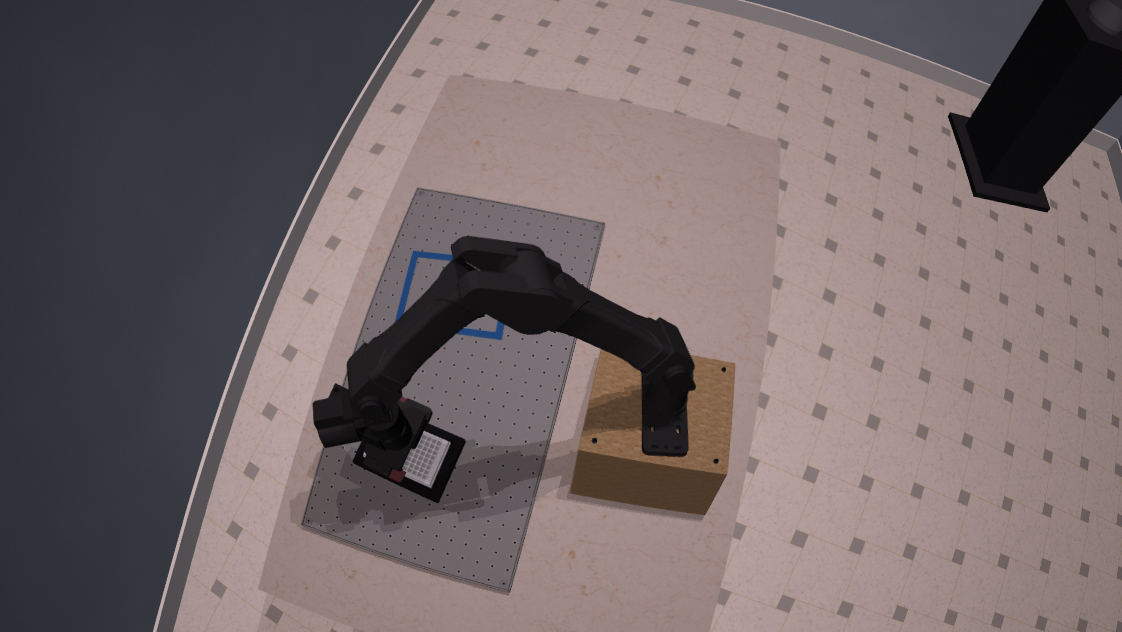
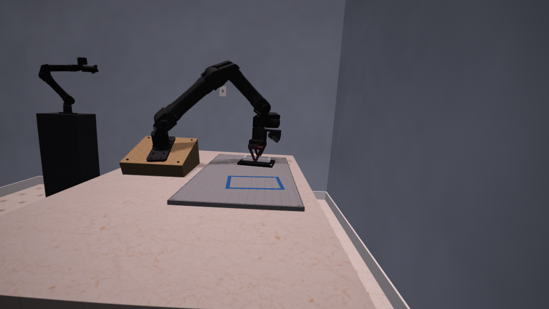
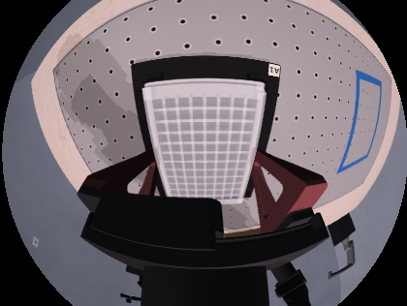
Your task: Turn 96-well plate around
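The 96-well plate is right at my hand. Also, from my hand: black plate nest N1 (20 mm below); then A1 label (60 mm ahead, 70 mm to the right, 10 mm below).
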